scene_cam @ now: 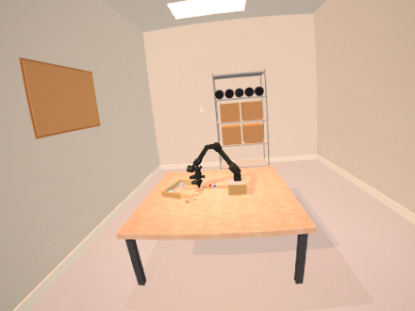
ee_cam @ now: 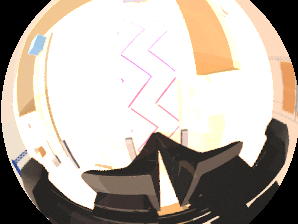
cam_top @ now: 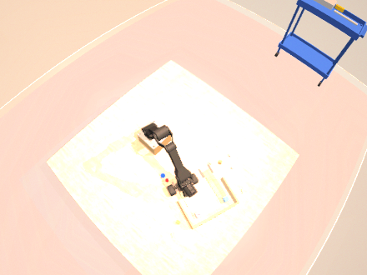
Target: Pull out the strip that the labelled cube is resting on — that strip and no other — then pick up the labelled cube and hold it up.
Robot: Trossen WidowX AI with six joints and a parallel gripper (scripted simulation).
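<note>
The labelled cube lies 18 cm ahead of my gripper tip, 6 cm to the right of it and 2 cm above it.
</note>
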